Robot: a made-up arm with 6 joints.
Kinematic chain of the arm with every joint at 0, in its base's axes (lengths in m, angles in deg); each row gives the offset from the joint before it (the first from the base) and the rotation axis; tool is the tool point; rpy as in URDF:
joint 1: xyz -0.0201 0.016 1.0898 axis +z
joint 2: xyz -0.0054 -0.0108 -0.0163 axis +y
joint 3: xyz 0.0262 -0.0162 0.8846 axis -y
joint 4: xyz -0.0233 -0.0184 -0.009 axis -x
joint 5: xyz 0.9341 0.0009 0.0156 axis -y
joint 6: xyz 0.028 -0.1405 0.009 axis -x
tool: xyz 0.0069 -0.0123 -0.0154 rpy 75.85 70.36 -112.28
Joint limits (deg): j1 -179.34..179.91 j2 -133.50..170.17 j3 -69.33..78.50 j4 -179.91..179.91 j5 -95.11..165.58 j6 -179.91..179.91
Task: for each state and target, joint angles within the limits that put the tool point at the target. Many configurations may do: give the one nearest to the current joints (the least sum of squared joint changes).
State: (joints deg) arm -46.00 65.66 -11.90 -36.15 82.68 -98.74
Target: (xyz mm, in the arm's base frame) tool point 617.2 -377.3 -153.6
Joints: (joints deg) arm -18.16 109.02 15.35 -33.65 79.58 -97.66
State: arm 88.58 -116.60 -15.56 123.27 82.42 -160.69
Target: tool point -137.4 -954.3 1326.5
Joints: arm 87.10 -133.46 -27.23 124.97 83.34 -161.05
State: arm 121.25 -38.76 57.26 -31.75 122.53 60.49
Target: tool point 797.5 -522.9 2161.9
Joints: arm 135.09 -77.95 22.92 -36.02 125.42 62.32
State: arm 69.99 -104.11 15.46 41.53 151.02 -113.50
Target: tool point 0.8 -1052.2 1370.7
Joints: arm 84.42 -127.48 -20.55 37.24 153.03 -114.78
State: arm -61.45 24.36 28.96 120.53 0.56 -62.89
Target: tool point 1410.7 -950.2 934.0
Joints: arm -34.94 73.28 44.37 120.20 1.65 -62.21
